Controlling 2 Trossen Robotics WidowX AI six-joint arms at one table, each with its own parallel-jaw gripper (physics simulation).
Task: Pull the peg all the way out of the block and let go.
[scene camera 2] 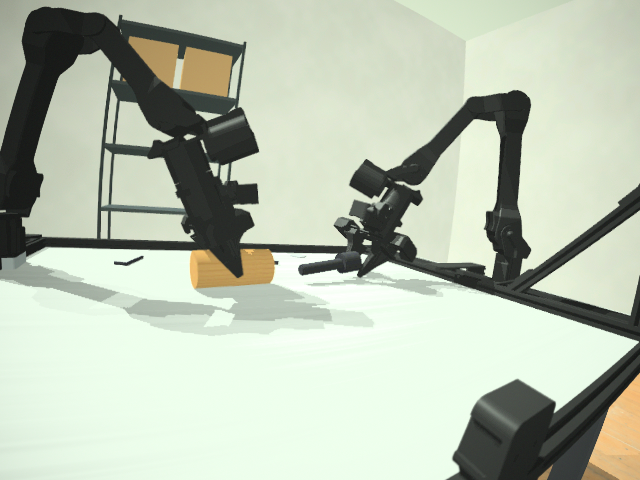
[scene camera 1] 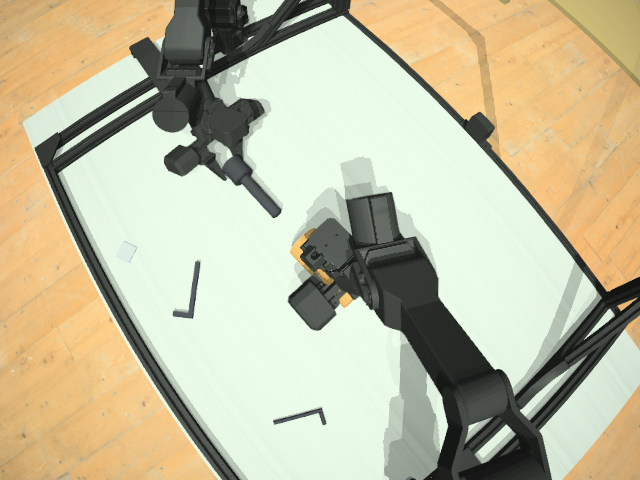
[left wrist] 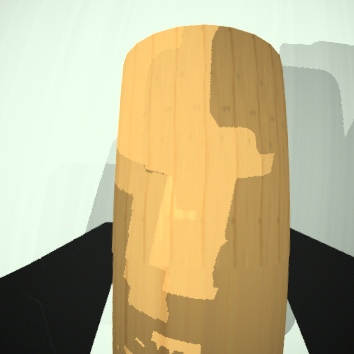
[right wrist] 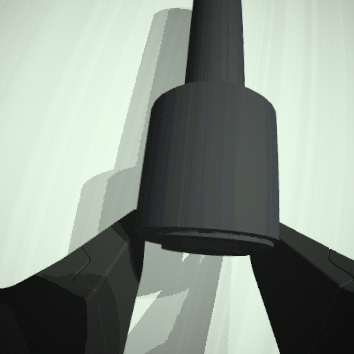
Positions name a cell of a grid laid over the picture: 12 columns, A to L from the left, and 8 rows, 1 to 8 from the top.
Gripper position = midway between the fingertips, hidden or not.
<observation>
my left gripper: scene camera 2 E5; scene camera 1 G5; left wrist G6; not seen in the right wrist view (out of frame)
my right gripper: scene camera 2 G5; scene camera 1 E3; right wrist G6; not seen in the left wrist view (out of frame)
dark peg: scene camera 2 G5; scene camera 1 E3; right wrist H5; not seen in the left wrist view (out of frame)
</observation>
